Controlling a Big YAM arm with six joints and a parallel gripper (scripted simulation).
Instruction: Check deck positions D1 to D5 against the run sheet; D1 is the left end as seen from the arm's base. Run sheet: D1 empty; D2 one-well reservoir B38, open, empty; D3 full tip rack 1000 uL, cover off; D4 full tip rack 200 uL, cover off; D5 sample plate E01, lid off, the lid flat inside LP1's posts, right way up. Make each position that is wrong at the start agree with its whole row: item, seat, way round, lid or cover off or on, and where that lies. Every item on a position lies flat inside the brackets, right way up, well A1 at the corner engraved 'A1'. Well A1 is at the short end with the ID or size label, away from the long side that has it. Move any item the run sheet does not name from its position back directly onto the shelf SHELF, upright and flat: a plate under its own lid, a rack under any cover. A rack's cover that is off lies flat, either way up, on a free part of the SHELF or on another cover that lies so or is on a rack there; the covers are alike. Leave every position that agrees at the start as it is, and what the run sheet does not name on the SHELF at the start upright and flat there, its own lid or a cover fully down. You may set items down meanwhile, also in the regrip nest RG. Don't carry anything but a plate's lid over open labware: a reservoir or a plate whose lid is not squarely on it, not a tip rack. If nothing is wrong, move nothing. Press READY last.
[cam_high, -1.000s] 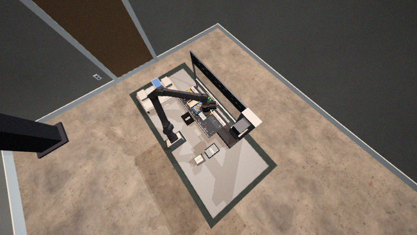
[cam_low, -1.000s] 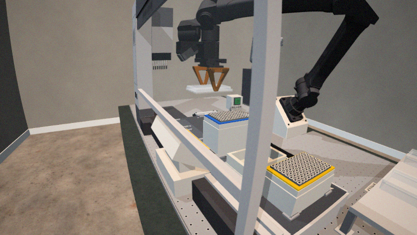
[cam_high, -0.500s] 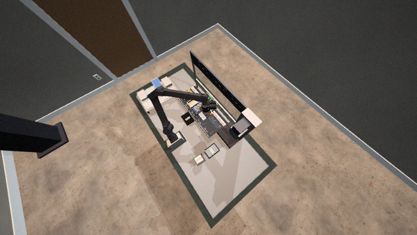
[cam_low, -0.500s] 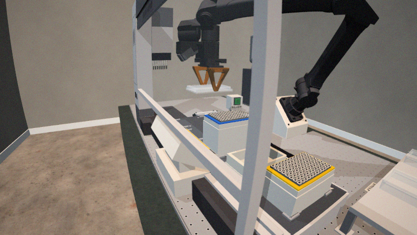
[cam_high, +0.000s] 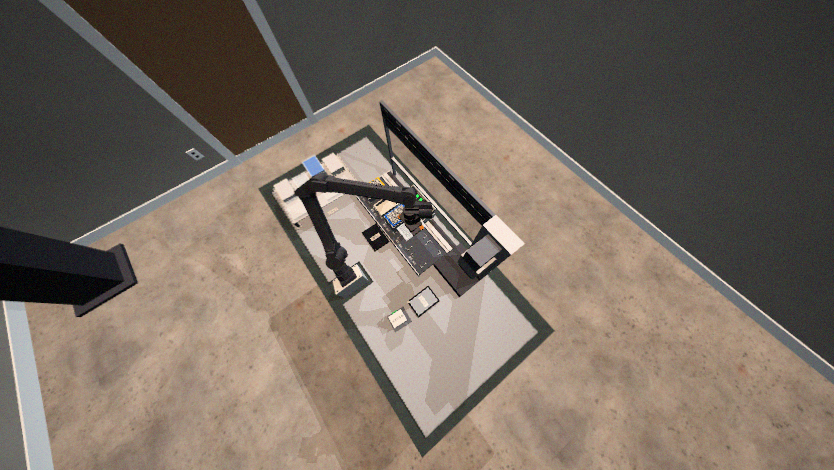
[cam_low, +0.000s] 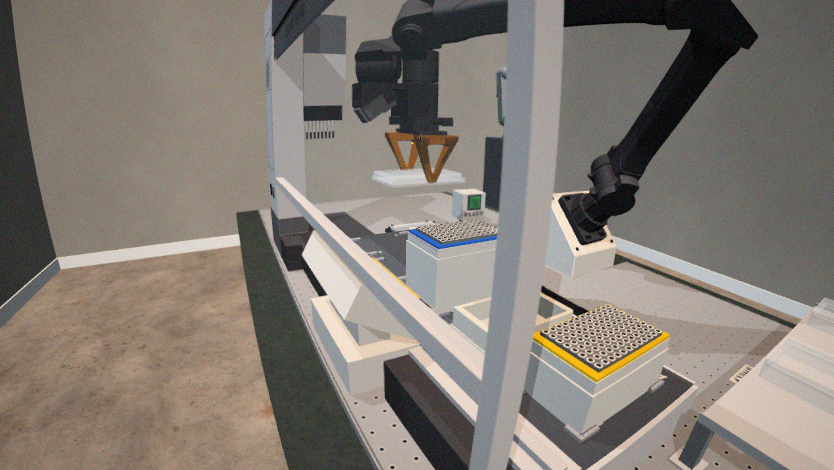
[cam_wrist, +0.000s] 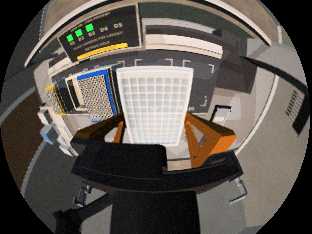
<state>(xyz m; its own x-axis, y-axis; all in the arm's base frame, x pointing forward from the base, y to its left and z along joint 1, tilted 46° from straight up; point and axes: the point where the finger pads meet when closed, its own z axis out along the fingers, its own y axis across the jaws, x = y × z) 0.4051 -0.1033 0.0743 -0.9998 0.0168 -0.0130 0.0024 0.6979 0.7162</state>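
The white sample plate is 1 cm below my hand. Also, from my hand: frame bar (19 cm ahead, 8 cm to the left, 4 cm below); blue-rimmed tip rack (1 cm behind, 12 cm to the left, 9 cm below); black nest (16 cm behind, 15 cm to the left, 21 cm below).
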